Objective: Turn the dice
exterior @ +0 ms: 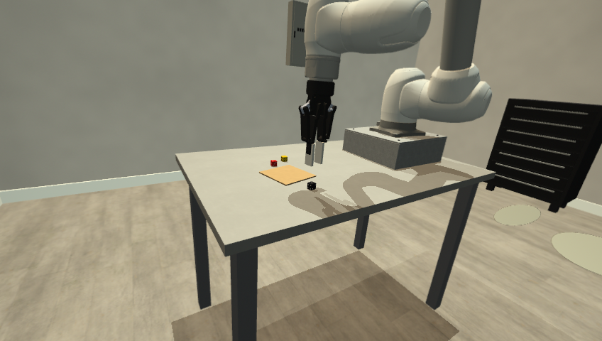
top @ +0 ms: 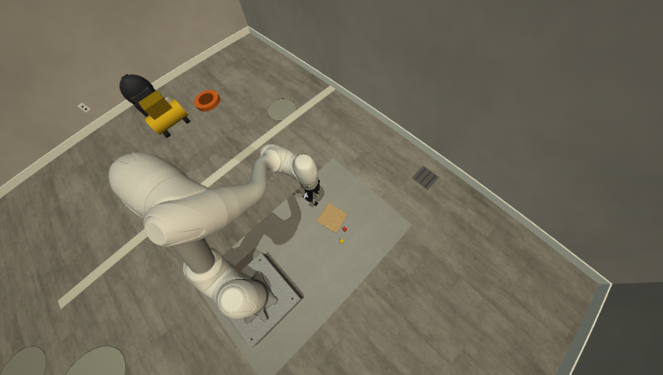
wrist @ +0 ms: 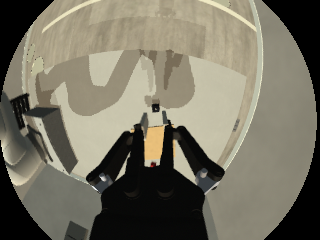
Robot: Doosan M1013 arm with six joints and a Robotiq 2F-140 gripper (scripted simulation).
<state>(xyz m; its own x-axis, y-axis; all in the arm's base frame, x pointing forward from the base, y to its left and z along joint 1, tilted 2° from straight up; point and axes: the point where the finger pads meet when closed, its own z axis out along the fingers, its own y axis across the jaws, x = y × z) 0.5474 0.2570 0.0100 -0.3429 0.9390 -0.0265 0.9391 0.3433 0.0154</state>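
My hand is 10 cm above the small white die. From my hand the other things lie so: tan mat (3 cm ahead, 13 cm to the right, 11 cm below); then yellow die (1 cm behind, 28 cm to the right, 10 cm below); then red die (5 cm ahead, 24 cm to the right, 10 cm below).
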